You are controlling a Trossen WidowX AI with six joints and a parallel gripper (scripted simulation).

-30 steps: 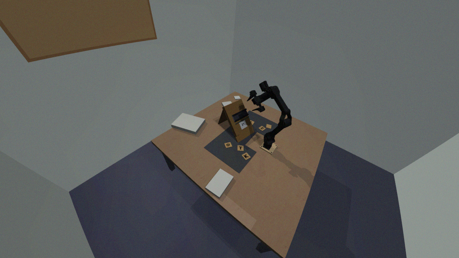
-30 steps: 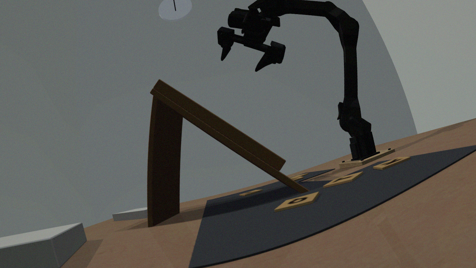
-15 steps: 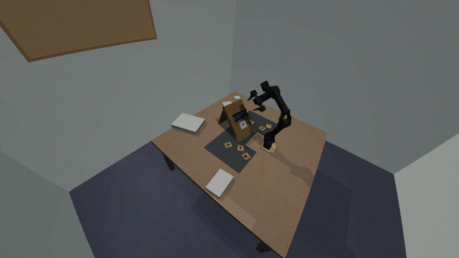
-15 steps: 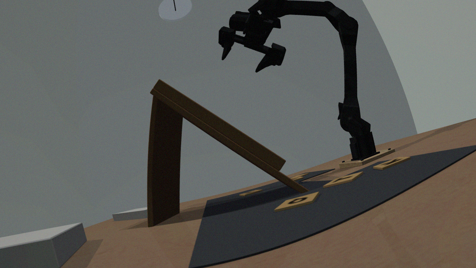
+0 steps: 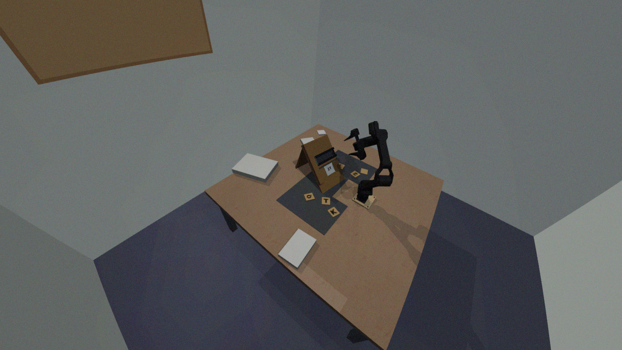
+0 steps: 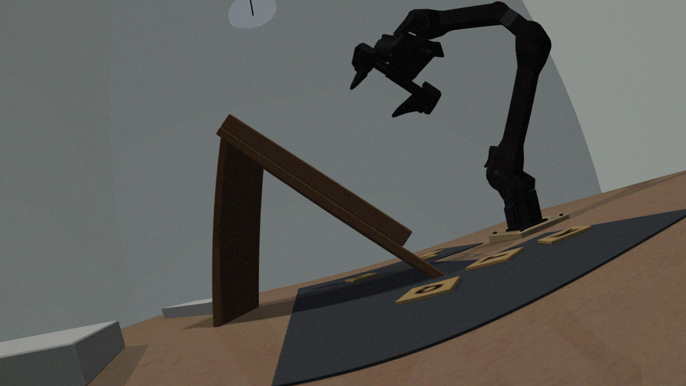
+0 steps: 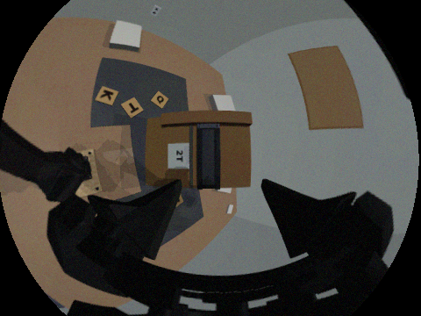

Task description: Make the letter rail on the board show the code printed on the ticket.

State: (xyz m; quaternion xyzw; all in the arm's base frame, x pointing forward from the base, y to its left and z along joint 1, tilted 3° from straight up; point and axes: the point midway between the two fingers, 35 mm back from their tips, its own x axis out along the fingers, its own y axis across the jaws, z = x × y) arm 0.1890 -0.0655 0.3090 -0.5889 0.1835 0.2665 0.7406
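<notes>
Now: the tile marked 2 60 mm behind my gripper tip, 150 mm to the right of it and 300 mm below it. Round my gripper tip: tile marked T 30 mm behind, 210 mm to the left, 300 mm below; then white ticket 80 mm ahead, 20 mm to the left, 210 mm below; then dark mat 10 mm behind, 40 mm to the left, 300 mm below.
</notes>
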